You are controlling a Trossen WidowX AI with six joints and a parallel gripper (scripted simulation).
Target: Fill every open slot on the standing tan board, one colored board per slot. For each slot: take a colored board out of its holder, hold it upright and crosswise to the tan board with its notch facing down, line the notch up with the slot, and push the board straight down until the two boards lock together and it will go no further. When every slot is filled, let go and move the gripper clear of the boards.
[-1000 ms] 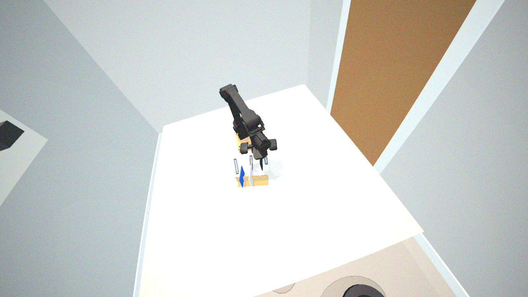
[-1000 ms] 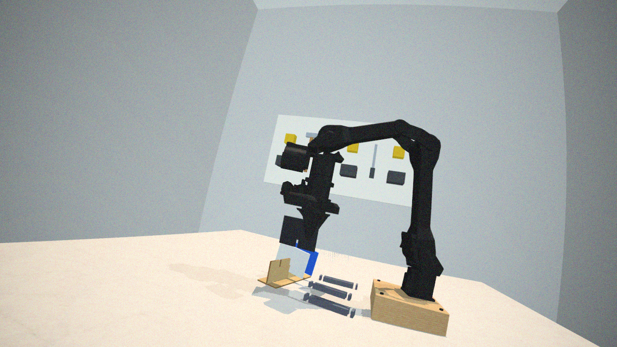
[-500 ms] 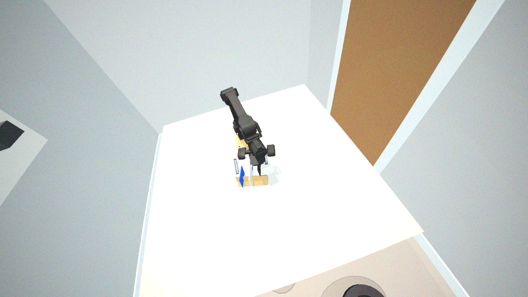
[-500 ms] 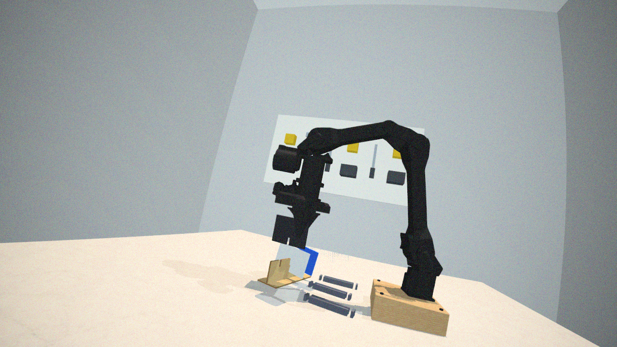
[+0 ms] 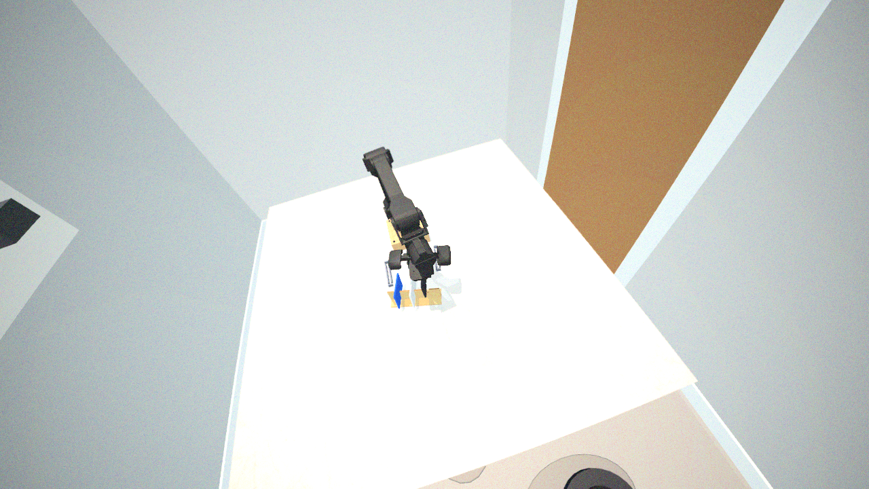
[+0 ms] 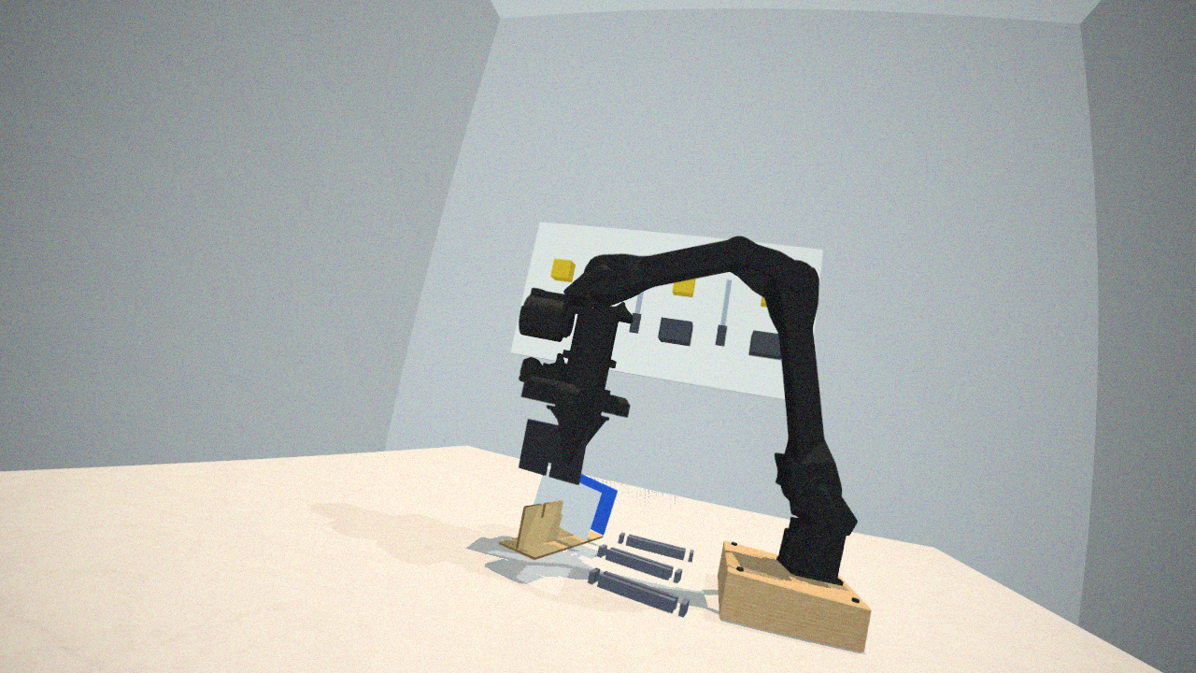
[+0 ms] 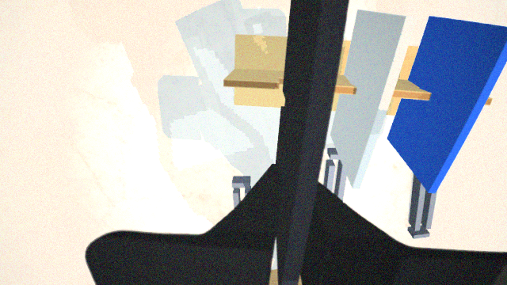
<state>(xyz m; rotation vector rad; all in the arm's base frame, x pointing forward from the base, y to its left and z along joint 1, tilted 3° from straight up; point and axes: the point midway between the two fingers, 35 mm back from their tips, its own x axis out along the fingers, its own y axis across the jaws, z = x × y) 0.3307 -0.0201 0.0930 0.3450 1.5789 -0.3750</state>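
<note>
My gripper tip is now 60 mm to the left of the tan board and 100 mm above it. From my gripper tip the other things lie so: blue board 20 mm behind, 100 mm to the right, 70 mm below; black board 30 mm ahead, 10 mm to the right.
</note>
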